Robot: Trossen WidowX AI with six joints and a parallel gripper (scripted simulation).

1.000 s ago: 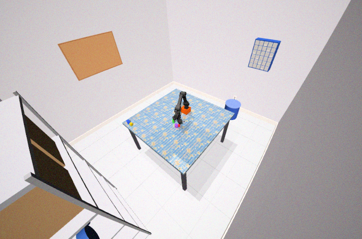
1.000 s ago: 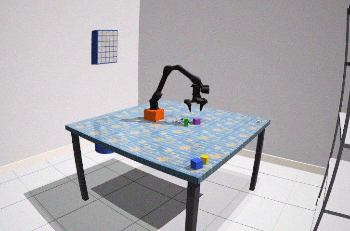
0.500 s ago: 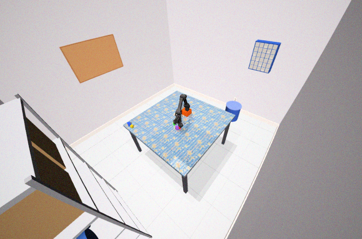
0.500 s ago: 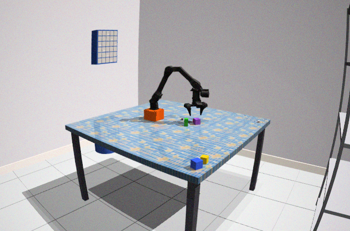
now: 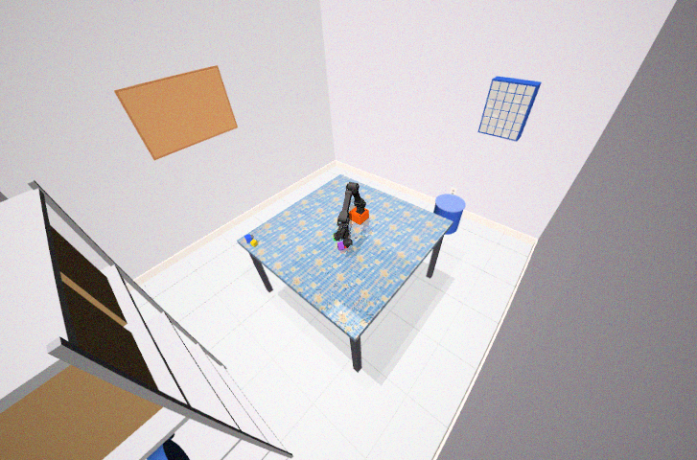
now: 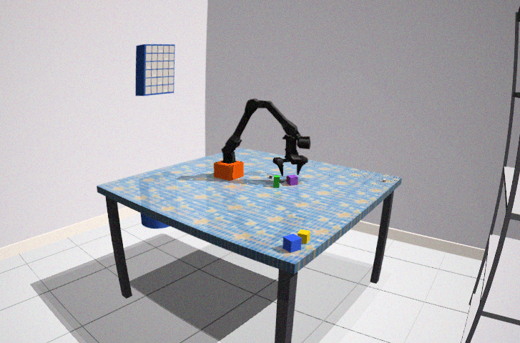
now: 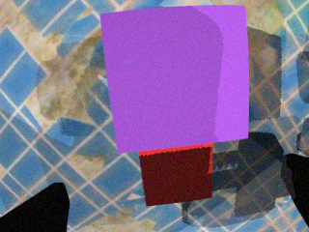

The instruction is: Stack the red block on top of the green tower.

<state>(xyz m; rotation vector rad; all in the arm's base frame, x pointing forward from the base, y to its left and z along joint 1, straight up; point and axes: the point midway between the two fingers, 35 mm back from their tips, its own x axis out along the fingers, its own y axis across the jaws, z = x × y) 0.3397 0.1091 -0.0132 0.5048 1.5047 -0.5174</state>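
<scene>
The red block lies 2 cm below my gripper tip. From my gripper tip the other things lie so: yellow block (42 cm ahead, 63 cm to the right, 2 cm below); then purple block (3 cm ahead, 3 cm to the right, 1 cm below); then small grey piece (12 cm behind, 3 cm below).
</scene>
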